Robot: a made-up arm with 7 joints. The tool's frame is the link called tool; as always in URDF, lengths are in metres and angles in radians. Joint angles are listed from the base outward.
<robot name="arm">
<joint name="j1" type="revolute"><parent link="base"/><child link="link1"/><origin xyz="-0.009 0.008 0.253" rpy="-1.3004 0.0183 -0.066"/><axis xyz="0 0 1"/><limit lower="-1.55" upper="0.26"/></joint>
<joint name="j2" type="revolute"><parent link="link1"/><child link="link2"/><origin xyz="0.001 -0.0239 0.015" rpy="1.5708 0 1.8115"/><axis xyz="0 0 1"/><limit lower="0.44" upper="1.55"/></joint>
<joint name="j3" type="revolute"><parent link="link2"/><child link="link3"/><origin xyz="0.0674 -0.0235 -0.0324" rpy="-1.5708 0 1.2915"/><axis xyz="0 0 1"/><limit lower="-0.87" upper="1.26"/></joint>
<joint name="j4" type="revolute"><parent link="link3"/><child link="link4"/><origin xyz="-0.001 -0.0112 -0.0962" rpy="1.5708 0 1.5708"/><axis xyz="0 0 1"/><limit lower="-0.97" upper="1.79"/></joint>
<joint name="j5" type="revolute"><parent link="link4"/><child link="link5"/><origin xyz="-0.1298 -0.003 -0.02" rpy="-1.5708 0 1.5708"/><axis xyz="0 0 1"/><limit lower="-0.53" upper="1.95"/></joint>
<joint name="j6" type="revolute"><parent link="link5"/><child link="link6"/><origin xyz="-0.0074 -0.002 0.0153" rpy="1.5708 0 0"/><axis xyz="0 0 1"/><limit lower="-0.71" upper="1.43"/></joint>
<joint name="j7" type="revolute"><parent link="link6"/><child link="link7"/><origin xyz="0.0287 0.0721 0.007" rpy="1.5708 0 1.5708"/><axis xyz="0 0 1"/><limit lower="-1.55" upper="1.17"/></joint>
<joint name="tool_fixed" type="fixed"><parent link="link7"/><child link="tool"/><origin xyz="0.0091 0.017 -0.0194" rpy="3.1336 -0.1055 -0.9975"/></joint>
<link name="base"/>
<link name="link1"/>
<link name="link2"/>
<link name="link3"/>
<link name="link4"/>
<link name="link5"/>
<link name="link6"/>
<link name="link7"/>
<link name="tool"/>
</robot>
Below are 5 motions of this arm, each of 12 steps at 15 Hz.
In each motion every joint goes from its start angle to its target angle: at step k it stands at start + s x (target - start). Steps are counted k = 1, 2, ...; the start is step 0. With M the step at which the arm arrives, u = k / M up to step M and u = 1 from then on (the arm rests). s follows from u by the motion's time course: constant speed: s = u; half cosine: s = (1 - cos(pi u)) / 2; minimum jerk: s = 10 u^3 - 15 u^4 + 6 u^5.
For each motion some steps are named. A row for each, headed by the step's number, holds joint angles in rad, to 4 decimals.
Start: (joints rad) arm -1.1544 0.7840 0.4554 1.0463 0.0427 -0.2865 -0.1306
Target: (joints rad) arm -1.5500 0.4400 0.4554 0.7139 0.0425 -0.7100 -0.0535
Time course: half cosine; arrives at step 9
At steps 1, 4, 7, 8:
1: -1.1663 0.7736 0.4554 1.0363 0.0427 -0.2993 -0.1283
4: -1.3179 0.6419 0.4554 0.9090 0.0426 -0.4615 -0.0987
7: -1.5037 0.4802 0.4554 0.7528 0.0425 -0.6605 -0.0625
8: -1.5381 0.4504 0.4554 0.7239 0.0425 -0.6972 -0.0558

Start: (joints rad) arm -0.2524 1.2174 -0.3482 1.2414 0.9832 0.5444 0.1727
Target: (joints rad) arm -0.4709 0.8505 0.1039 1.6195 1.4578 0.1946 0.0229
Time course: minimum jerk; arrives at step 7
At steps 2, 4, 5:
2: -0.2840 1.1643 -0.2828 1.2961 1.0519 0.4938 0.1510
4: -0.3905 0.9855 -0.0624 1.4804 1.2832 0.3233 0.0780
5: -0.4393 0.9036 0.0385 1.5648 1.3891 0.2452 0.0446

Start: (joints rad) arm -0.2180 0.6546 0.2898 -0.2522 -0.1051 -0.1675 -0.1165
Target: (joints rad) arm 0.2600 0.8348 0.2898 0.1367 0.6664 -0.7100 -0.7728
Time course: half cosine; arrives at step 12
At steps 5, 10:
5: -0.0409 0.7214 0.2898 -0.1081 0.1808 -0.3685 -0.3597
10: 0.2280 0.8227 0.2898 0.1106 0.6147 -0.6737 -0.7288

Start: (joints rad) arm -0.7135 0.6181 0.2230 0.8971 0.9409 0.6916 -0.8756
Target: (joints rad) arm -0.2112 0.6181 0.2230 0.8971 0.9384 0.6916 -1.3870
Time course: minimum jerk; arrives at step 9
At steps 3, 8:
3: -0.6081 0.6181 0.2230 0.8971 0.9404 0.6916 -0.9829
8: -0.2170 0.6181 0.2230 0.8971 0.9384 0.6916 -1.3811

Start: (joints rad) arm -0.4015 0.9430 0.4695 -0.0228 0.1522 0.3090 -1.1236
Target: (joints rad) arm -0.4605 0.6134 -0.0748 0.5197 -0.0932 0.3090 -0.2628
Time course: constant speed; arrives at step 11
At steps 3, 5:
3: -0.4176 0.8531 0.3211 0.1252 0.0853 0.3090 -0.8888
5: -0.4283 0.7932 0.2221 0.2238 0.0407 0.3090 -0.7323

